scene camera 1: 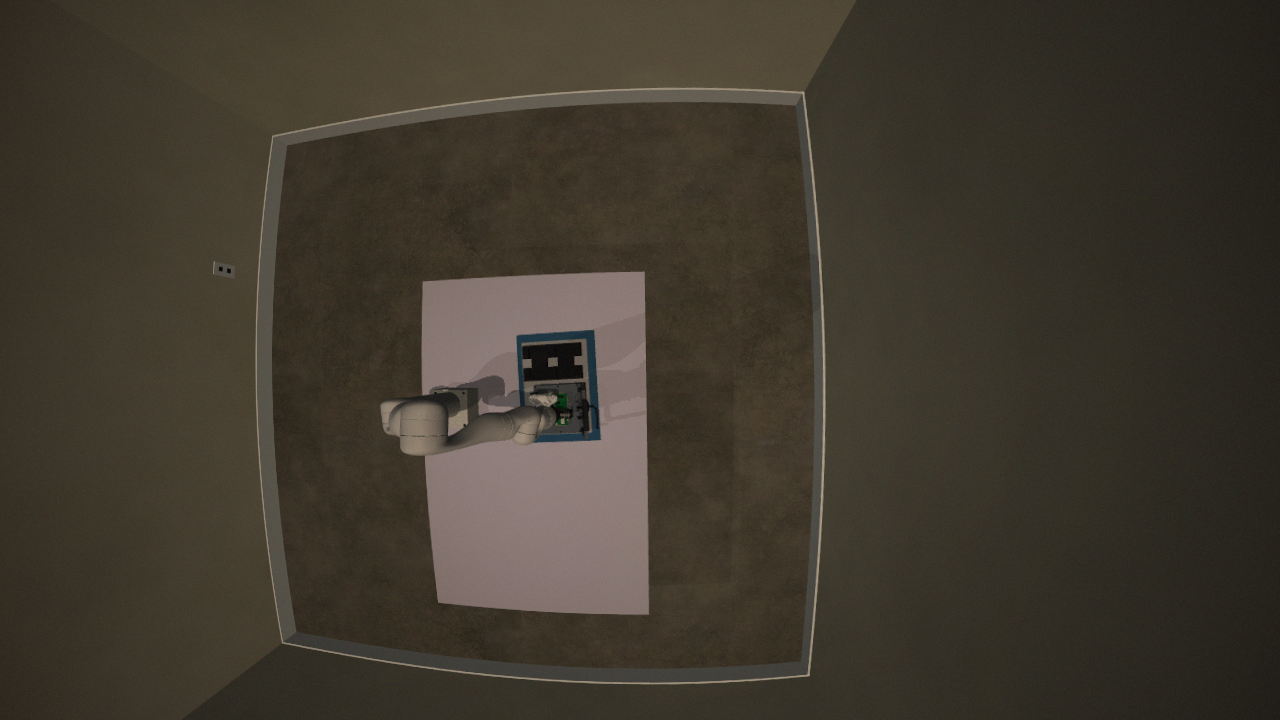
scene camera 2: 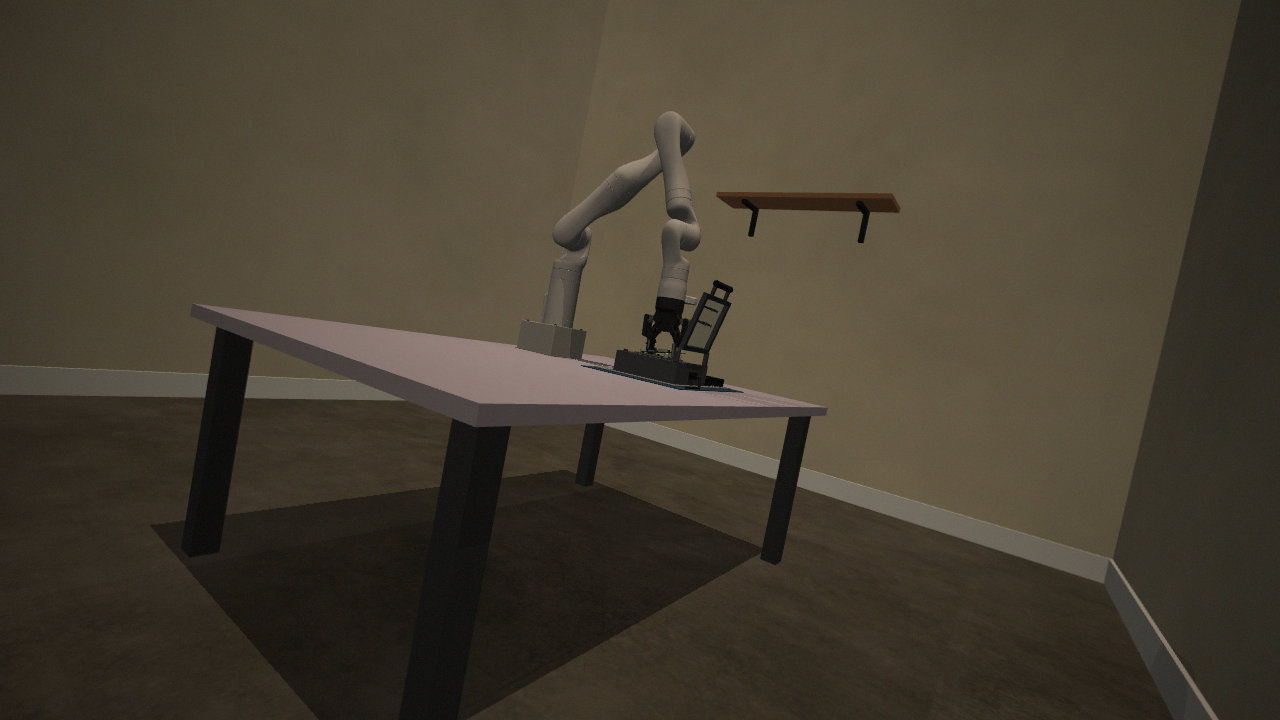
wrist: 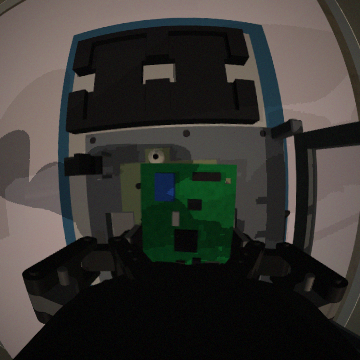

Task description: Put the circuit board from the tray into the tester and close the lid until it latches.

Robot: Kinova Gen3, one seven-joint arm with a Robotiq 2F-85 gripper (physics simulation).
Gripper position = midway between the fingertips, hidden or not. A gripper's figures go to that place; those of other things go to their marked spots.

My gripper (scene camera 2: 661, 355): 146 cm from the lens. A tester lid (scene camera 2: 710, 313): 140 cm from the lens.
